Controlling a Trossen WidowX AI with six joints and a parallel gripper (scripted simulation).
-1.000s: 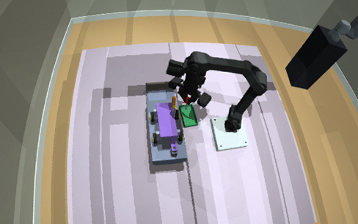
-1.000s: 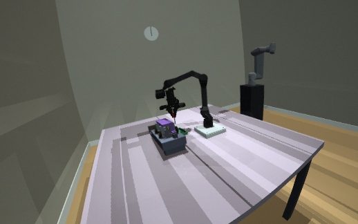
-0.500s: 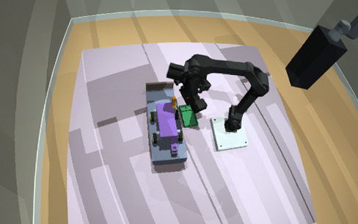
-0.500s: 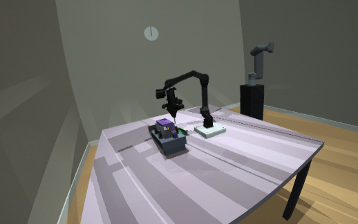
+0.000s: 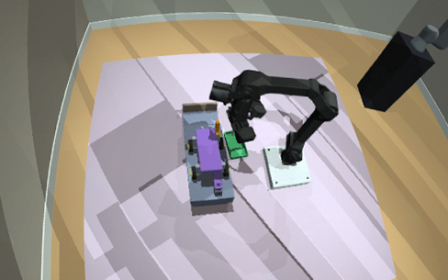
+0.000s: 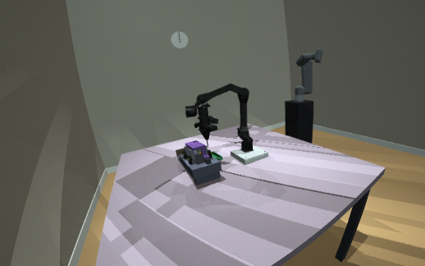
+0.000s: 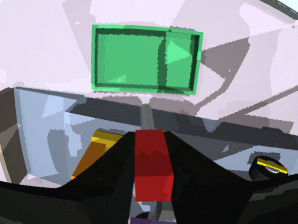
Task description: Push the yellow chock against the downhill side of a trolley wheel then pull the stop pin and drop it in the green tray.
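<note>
Now: the green tray 3 cm behind my gripper tip and 14 cm below it. Also, from my gripper tip: yellow chock 6 cm ahead, 5 cm below; then red-headed stop pin right at my gripper tip; then purple trolley 9 cm ahead, 10 cm to the left, 2 cm below.
</note>
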